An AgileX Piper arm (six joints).
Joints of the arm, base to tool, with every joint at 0 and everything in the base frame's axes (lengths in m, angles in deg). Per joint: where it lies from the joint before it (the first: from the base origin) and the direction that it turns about. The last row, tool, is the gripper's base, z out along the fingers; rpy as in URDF.
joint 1: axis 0 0 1 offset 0 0 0.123
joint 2: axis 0 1 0 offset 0 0 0
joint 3: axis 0 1 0 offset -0.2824 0 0.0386
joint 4: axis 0.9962 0 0.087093 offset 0.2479 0 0.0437
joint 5: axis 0 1 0 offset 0 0 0
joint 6: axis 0.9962 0 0.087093 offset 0.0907 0 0.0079
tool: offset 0 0 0 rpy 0 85 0
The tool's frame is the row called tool.
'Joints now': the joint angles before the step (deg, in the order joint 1, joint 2, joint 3, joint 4, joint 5, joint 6). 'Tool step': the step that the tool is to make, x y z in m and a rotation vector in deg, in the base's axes. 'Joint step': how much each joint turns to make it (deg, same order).
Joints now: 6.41, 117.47, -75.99, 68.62, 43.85, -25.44
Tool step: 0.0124, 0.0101, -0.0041, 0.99, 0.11, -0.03
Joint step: 1.12, 2.87, -3.77, 0.49, 0.00, 1.38
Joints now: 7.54, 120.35, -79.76, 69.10, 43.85, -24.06
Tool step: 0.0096, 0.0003, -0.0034, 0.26, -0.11, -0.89
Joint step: -0.08, 1.88, -2.44, 0.06, -0.34, 0.84
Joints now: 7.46, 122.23, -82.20, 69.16, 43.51, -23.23
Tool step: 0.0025, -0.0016, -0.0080, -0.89, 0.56, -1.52
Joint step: 0.00, 0.94, 0.02, -0.14, -1.70, 0.49
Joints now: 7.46, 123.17, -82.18, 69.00, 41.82, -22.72
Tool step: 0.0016, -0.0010, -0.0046, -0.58, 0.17, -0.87
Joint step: 0.00, 0.56, -0.01, -0.03, -1.07, 0.13
